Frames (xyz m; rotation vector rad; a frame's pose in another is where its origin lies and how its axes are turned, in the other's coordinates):
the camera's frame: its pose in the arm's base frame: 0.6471 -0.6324 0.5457 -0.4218 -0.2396 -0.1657
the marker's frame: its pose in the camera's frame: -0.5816 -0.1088 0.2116 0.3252 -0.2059 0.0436
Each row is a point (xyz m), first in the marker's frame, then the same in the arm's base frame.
Working: the marker's frame: its pose in the arm's base frame: 0.0257 -0.5773 0.6215 -0.1198 -0.4521 -0.0383

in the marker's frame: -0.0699 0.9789 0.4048
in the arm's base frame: -0.1504 0.4449 0.8476
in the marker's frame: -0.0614 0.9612 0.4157
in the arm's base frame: -0.1486 0.4286 0.8629
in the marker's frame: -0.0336 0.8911 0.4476
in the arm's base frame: -0.1419 0.3627 0.9111
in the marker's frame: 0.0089 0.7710 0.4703
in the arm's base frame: -0.1211 0.2459 0.9628
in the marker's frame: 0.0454 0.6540 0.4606
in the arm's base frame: -0.0916 0.1282 0.9826
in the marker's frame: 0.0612 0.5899 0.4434
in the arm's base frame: -0.0740 0.0623 0.9810
